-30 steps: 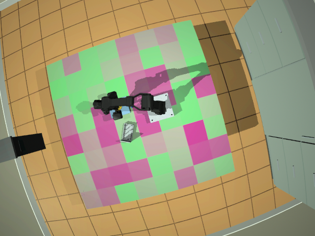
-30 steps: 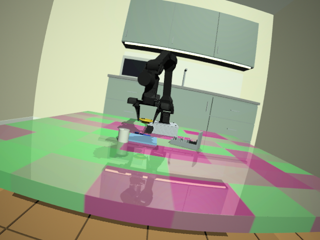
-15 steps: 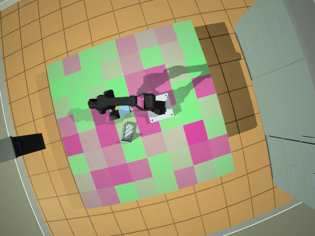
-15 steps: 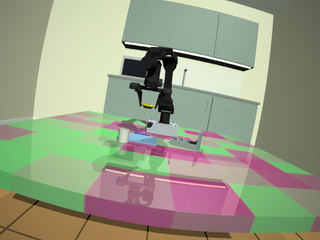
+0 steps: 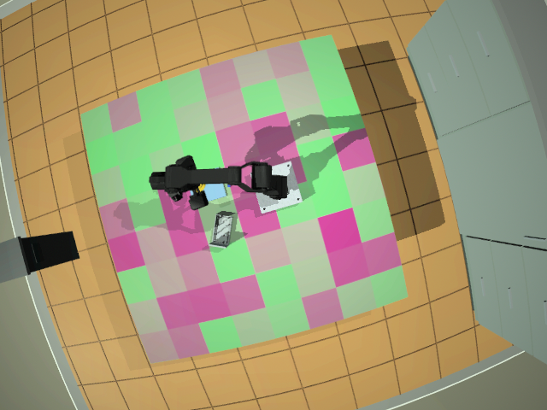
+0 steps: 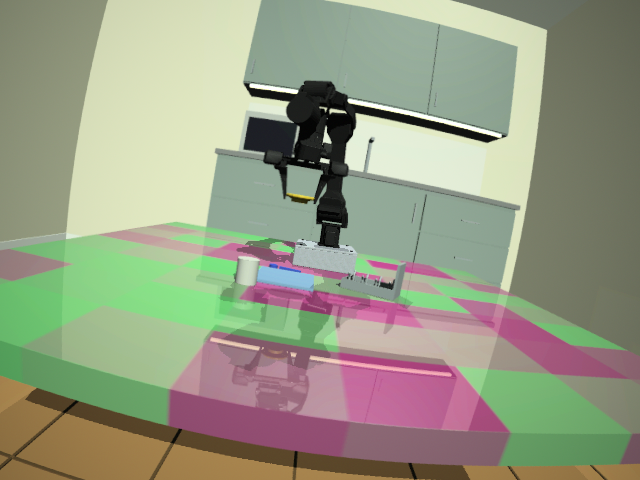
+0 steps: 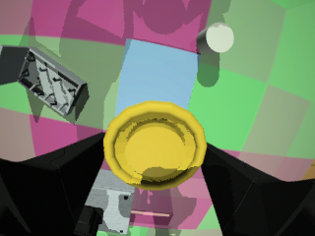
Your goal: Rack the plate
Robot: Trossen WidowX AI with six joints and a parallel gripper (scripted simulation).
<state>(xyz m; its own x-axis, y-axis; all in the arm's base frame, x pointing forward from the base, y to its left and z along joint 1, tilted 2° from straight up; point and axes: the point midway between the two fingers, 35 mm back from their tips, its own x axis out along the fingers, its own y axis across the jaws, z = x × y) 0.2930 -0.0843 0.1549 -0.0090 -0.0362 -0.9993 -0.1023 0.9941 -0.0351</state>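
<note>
Right now the grey dish rack is 200 mm to the left of my gripper tip, 150 mm below it and 10 mm behind it. Also, from my gripper tip: blue utensil 170 mm below, 100 mm behind, 20 mm to the right; yellow plate 10 mm above; light blue mat 170 mm below, 10 mm ahead.
</note>
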